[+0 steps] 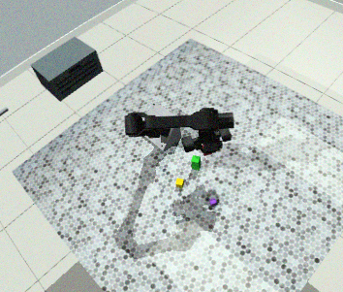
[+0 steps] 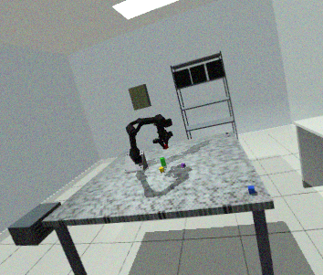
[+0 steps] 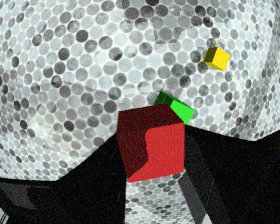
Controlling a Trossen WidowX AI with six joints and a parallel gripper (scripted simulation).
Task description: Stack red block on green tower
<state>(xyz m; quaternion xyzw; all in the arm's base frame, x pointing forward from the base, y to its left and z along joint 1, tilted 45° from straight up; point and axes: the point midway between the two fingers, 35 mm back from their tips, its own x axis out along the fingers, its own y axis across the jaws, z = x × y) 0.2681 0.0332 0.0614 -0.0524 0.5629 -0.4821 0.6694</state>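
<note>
My gripper tip is now 14 cm to the left of the yellow block, 12 cm above it and 5 cm past it. Also, from my gripper tip: blue block (61 cm to the right, 46 cm ahead, 12 cm below); purple block (12 cm to the right, 12 cm below, 12 cm ahead); red block (1 cm above).
</note>
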